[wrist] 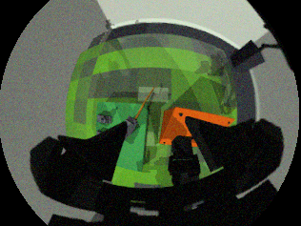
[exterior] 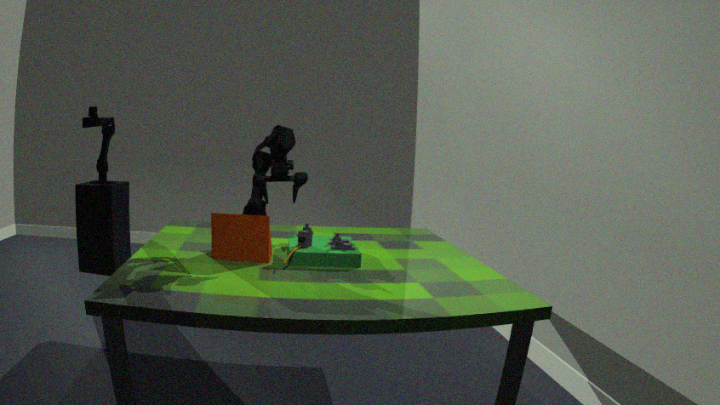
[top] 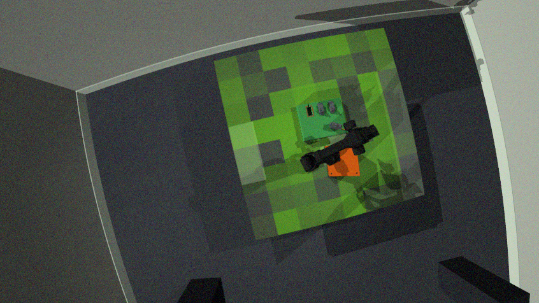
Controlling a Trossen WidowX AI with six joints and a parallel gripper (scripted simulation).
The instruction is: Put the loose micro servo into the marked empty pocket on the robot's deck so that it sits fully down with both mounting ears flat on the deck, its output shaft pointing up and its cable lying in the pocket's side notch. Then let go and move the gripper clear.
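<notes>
Right now the green deck is 18 cm below my gripper tip, 11 cm to the left of it and 10 cm ahead of it.
</notes>
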